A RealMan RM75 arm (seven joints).
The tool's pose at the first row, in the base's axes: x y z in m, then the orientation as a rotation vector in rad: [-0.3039, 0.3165, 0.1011, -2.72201, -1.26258, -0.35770]
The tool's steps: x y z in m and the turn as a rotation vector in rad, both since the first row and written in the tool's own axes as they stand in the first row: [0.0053, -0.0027, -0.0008, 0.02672, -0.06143, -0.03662]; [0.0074, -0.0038, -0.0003, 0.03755, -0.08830, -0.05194]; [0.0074, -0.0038, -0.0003, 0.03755, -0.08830, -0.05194]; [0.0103, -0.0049, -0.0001, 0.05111, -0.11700, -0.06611]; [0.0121, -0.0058, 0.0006, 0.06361, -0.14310, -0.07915]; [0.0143, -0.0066, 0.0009, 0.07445, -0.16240, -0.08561]
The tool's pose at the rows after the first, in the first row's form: [-0.3028, 0.3220, 0.1033, -2.71039, -1.32423, -0.26078]; [-0.3022, 0.3243, 0.1034, -2.70522, -1.34988, -0.21868]; [-0.3022, 0.3243, 0.1034, -2.70522, -1.34988, -0.21868]; [-0.3012, 0.3272, 0.1039, -2.69848, -1.37348, -0.17199]; [-0.3007, 0.3293, 0.1037, -2.69142, -1.39479, -0.12935]; [-0.2999, 0.3315, 0.1040, -2.68628, -1.40556, -0.09643]
